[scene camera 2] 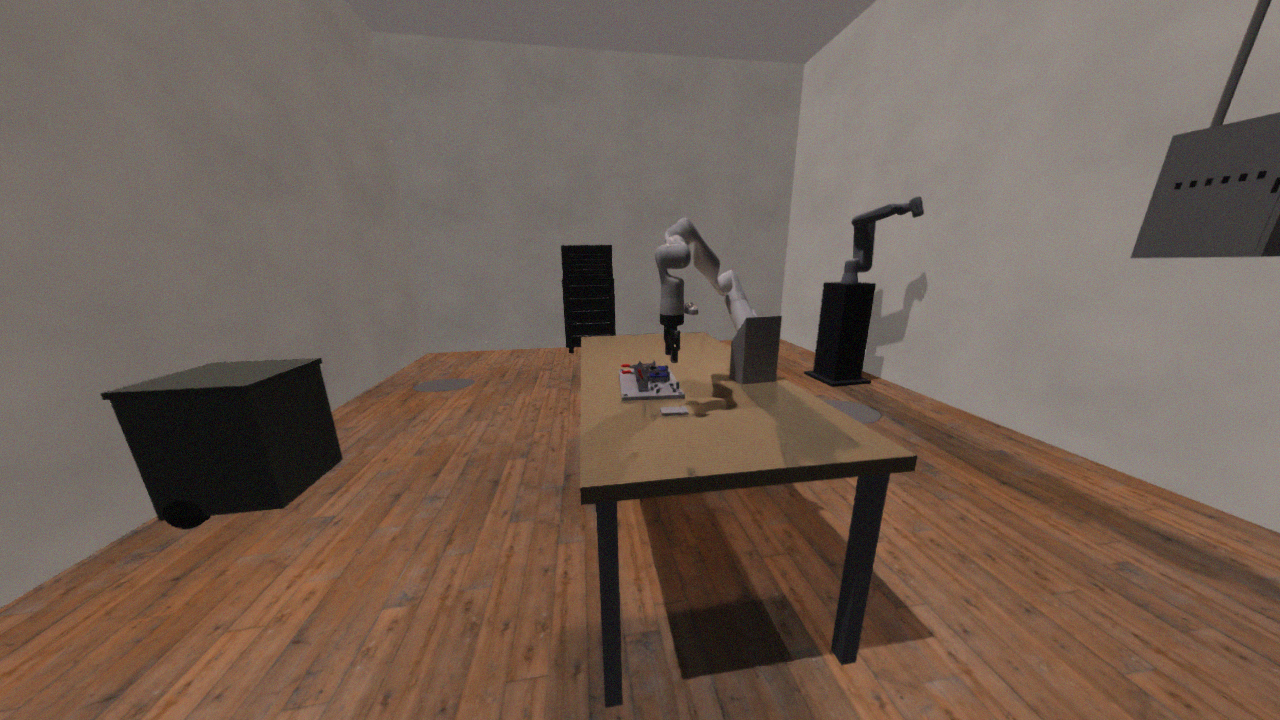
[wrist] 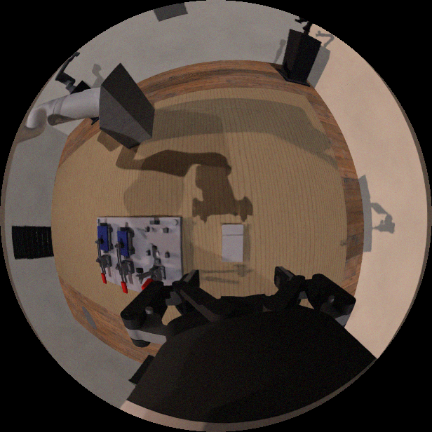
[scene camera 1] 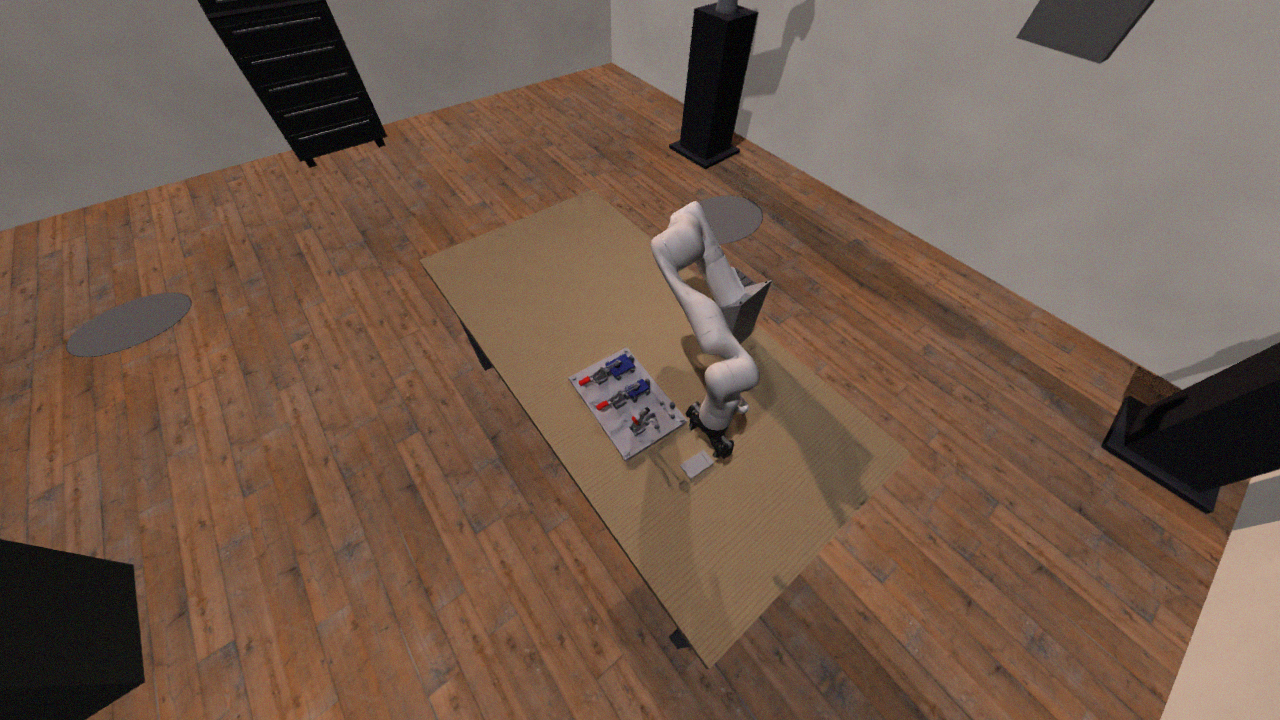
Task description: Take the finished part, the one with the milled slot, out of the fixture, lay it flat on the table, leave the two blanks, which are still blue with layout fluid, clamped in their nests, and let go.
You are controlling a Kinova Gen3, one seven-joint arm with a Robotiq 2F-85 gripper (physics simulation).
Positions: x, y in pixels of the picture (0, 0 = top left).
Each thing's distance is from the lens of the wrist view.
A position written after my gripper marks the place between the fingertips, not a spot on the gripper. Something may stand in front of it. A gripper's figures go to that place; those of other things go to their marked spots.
my gripper (wrist: 237, 277): 0.16 m
finished part (wrist: 232, 234): 0.33 m
fixture plate (wrist: 155, 241): 0.38 m
The marked spots on the fixture plate and the finished part are 0.20 m apart.
